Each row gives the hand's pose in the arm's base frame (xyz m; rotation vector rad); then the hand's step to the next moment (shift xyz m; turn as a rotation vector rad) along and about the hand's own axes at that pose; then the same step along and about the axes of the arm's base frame.
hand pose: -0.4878 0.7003 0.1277 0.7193 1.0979 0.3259
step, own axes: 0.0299 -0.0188 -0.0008 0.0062 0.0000 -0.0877
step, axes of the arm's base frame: 0.0105 0.0037 -0.0335 -0.0756 0.0357 -0.0273
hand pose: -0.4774 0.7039 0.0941 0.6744 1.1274 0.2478
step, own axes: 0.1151 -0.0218 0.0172 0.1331 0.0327 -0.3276
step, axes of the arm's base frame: 0.0613 0.0350 -0.0950 -0.2306 0.2144 -0.1642
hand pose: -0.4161 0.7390 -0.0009 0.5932 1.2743 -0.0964
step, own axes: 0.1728 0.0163 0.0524 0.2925 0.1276 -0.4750
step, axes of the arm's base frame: 0.1054 0.0328 -0.1438 -0.2725 0.4038 -0.3002
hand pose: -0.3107 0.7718 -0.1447 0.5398 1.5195 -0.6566
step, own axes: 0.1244 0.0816 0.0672 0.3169 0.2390 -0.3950
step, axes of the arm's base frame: 0.0977 0.0056 -0.1307 -0.1394 0.4276 -0.3336
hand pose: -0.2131 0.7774 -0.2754 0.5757 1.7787 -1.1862
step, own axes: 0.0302 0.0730 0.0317 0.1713 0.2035 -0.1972
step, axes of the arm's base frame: 0.0541 0.0003 -0.0657 -0.0118 0.2487 -0.2183
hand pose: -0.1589 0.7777 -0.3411 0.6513 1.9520 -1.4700
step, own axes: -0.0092 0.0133 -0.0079 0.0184 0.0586 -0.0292
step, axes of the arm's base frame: 0.0143 0.0109 -0.0007 0.0229 0.0442 -0.0463
